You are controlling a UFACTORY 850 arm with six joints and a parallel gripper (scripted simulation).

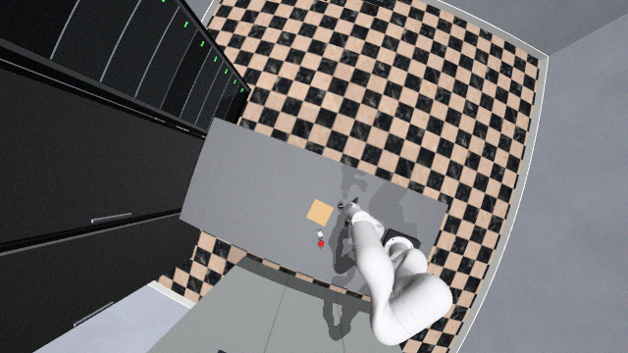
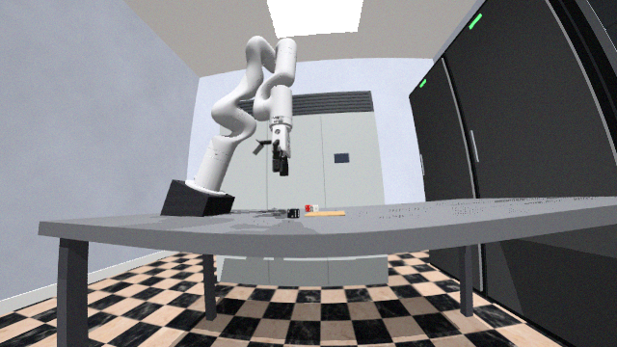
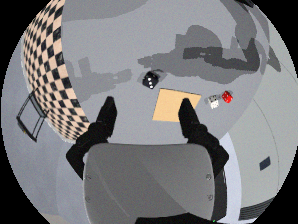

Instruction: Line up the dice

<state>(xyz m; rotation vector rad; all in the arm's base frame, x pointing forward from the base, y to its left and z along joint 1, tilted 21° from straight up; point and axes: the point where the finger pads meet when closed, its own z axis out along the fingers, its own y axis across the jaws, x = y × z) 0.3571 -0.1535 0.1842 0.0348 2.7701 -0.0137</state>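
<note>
The black die lies 4 cm ahead of my hand, 1 cm to the left of it and 14 cm below it. From my hand the other things lie so: tan mat 15 cm ahead, 10 cm to the left, 16 cm below; red die 8 cm ahead, 29 cm to the left, 14 cm below; white die 10 cm ahead, 23 cm to the left, 14 cm below.
</note>
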